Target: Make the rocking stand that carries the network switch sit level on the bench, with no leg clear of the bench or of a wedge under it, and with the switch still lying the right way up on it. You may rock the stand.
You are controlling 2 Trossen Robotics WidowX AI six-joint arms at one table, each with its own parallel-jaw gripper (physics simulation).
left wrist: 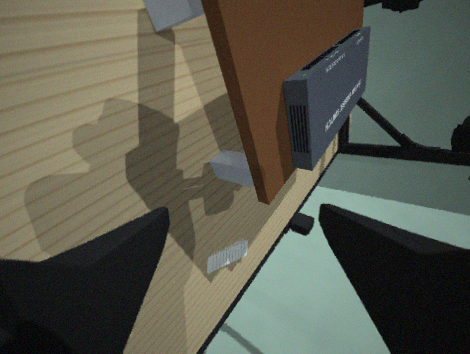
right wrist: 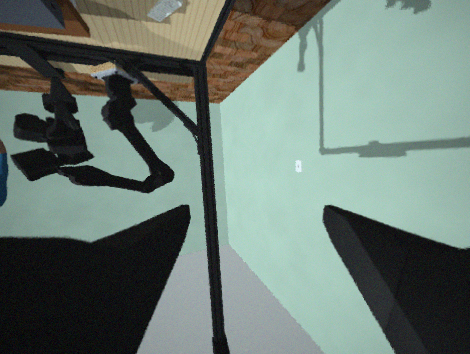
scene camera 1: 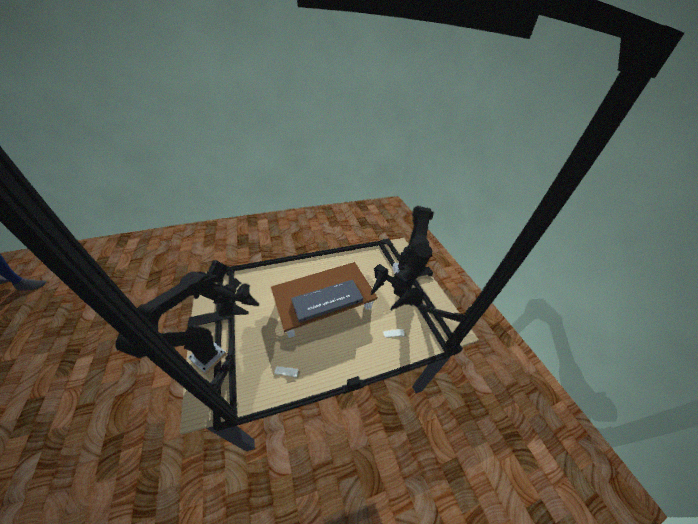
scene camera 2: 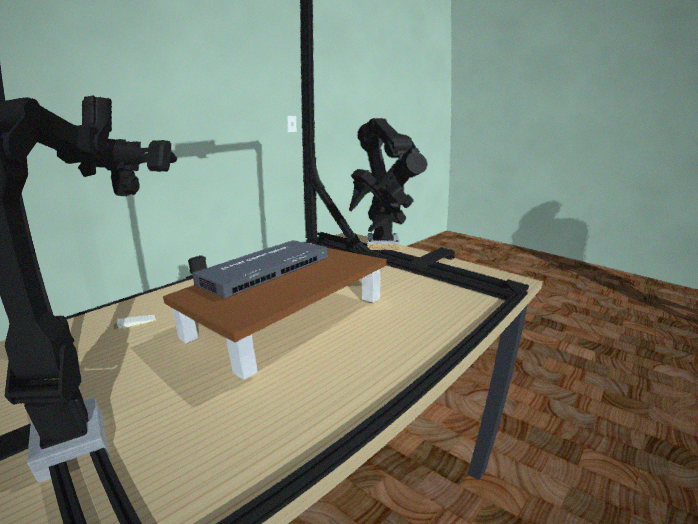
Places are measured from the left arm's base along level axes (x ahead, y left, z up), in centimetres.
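Where they show: left gripper, between the fingertips: (left wrist: 245, 213) (right wrist: 56, 88) (scene camera 1: 253, 309) (scene camera 2: 359, 221); right gripper, between the fingertips: (right wrist: 255, 212) (scene camera 1: 380, 301); left arm's base, origin of its link: (right wrist: 118, 79) (scene camera 1: 206, 354) (scene camera 2: 383, 237); right arm's base, origin of its link: (scene camera 2: 63, 427).
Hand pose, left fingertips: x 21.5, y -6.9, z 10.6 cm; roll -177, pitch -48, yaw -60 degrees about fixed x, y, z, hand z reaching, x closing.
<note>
Each offset is from my left fingertips to the top centre of the thing. "spot": to the spot under its first point. Level surfaces: height alone.
The rocking stand, a brown board {dx +26.0, dy -15.2, dz -4.4 cm} (scene camera 1: 338, 272) (scene camera 2: 281, 307) (left wrist: 260, 60) (right wrist: 77, 22) on white legs, carries the dark network switch {dx +22.5, dy -19.8, dz -2.1 cm} (scene camera 1: 327, 300) (scene camera 2: 259, 269) (left wrist: 332, 100) (right wrist: 35, 12), lettered face up. I cannot tell whether a leg is clear of the bench; the fourth leg is hidden in scene camera 2. One pale ribbed wedge {dx -8.1, dy -21.6, dz -13.9 cm} (scene camera 1: 286, 372) (left wrist: 227, 256) lies loose, apart from the legs; another wedge {dx +30.4, dy -49.9, dz -13.9 cm} (scene camera 1: 393, 333) (scene camera 2: 136, 320) lies farther right in scene camera 1. My left gripper (scene camera 1: 253, 308) (left wrist: 245, 213) is open beside the stand's left end. My right gripper (scene camera 1: 382, 301) (right wrist: 255, 212) is open, raised near its right end.
A black frame rail (scene camera 1: 293, 407) (scene camera 2: 372, 423) runs around the bench {dz -15.1 cm} (scene camera 1: 327, 377) (scene camera 2: 315, 389), with uprights at its corners. A small black block {spot: dx +0.8, dy -46.1, dz -9.7 cm} (scene camera 1: 353, 382) (scene camera 2: 197, 263) sits on the rail. The right arm's base (scene camera 2: 95, 428) stands at the left in scene camera 2.
</note>
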